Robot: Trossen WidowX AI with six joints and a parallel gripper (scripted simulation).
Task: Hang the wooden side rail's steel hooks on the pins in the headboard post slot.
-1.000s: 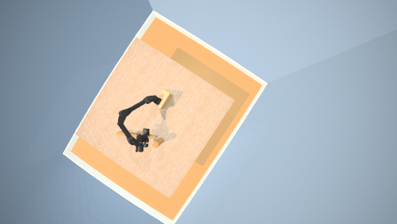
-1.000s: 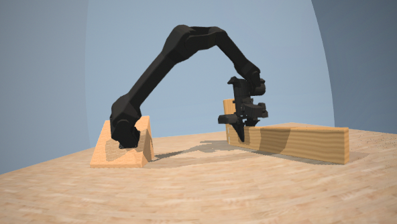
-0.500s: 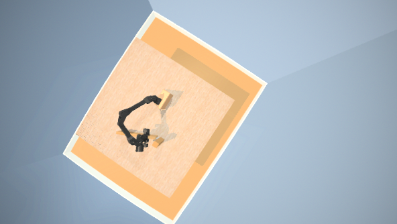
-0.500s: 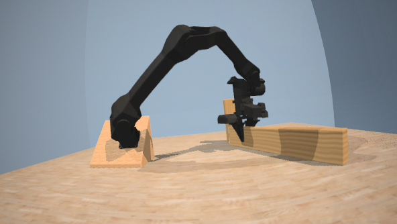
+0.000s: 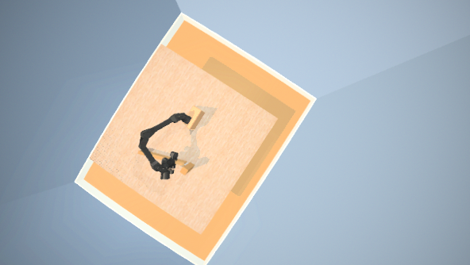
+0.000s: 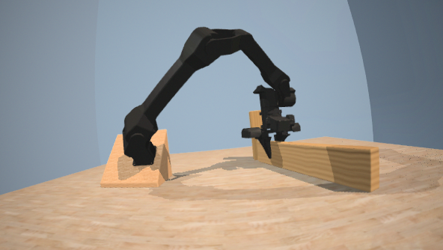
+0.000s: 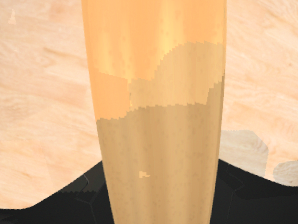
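Now: the headboard post 20 mm behind my gripper tip, 130 mm to the left of it and 70 mm above it.
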